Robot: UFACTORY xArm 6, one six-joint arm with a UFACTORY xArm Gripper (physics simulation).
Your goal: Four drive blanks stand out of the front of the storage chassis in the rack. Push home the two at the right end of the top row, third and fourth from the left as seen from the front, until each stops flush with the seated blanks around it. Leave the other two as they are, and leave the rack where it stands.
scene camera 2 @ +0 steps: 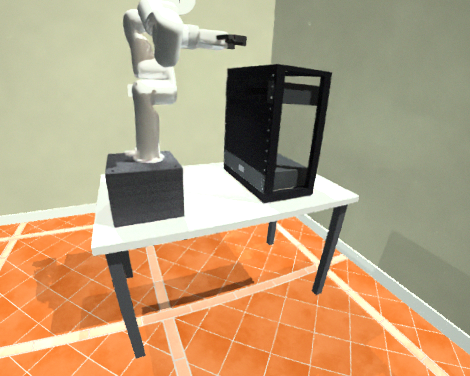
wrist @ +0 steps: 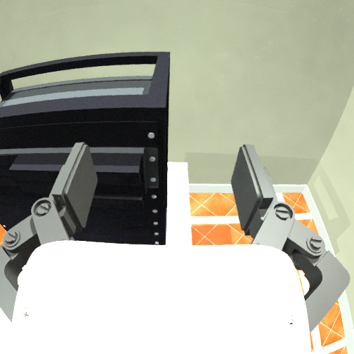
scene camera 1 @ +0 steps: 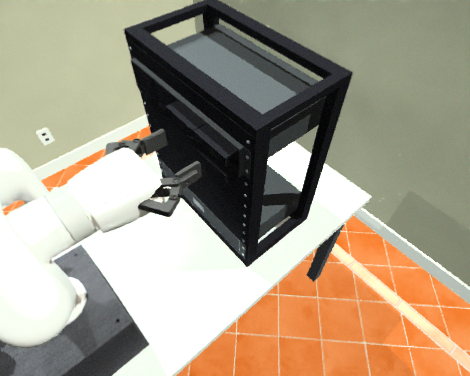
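Pixels of known places: gripper, fingertip midpoint: (scene camera 2: 240,43) (scene camera 1: 182,151); arm's base, link origin: (scene camera 2: 148,158).
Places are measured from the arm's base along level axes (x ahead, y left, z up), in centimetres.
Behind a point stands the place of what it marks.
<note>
The black rack (scene camera 1: 257,200) @(x 48.1, y -20.9, z 15.1 cm) (scene camera 2: 276,135) @(x 48.7, y -20.9, z 10.9 cm) (wrist: 162,75) stands upright on the table. The storage chassis (scene camera 1: 220,65) @(x 63.8, y 7.4, z 32.7 cm) (scene camera 2: 300,93) @(x 61.4, y -19.1, z 28.7 cm) sits in its upper part. Protruding top-row blanks (scene camera 1: 217,140) @(x 43.8, y -12.1, z 32.5 cm) (wrist: 117,167) show as a dark ledge near the right end of the front; I cannot separate each blank. A lower dark protrusion (scene camera 1: 233,172) @(x 43.4, y -17.1, z 26.5 cm) shows beneath the ledge's right end. My gripper (scene camera 1: 176,155) @(x 29.6, y -19.5, z 44.8 cm) (scene camera 2: 240,40) @(x 29.6, y -19.5, z 44.8 cm) (wrist: 163,161) is open and empty, in front of the rack and above its top level. In the wrist view the left finger overlaps the rack front; the right finger is right of the rack.
A grey unit (scene camera 1: 280,215) @(x 64.1, y -18.8, z -11.1 cm) (scene camera 2: 287,177) @(x 60.5, y -18.4, z -10.5 cm) sits at the rack's bottom. The white table (scene camera 1: 200,285) @(x 31.5, y -14.0, z -21.0 cm) (scene camera 2: 210,200) @(x 25.5, y -7.0, z -21.0 cm) also carries the dark robot base block (scene camera 1: 90,300) @(x 5.6, y -4.8, z -0.1 cm) (scene camera 2: 145,190) @(x -4.7, y -15.3, z -7.3 cm). The rack's open top frame (scene camera 1: 300,55) @(x 72.6, y -10.8, z 39.3 cm) has raised rails. Walls stand behind the rack.
</note>
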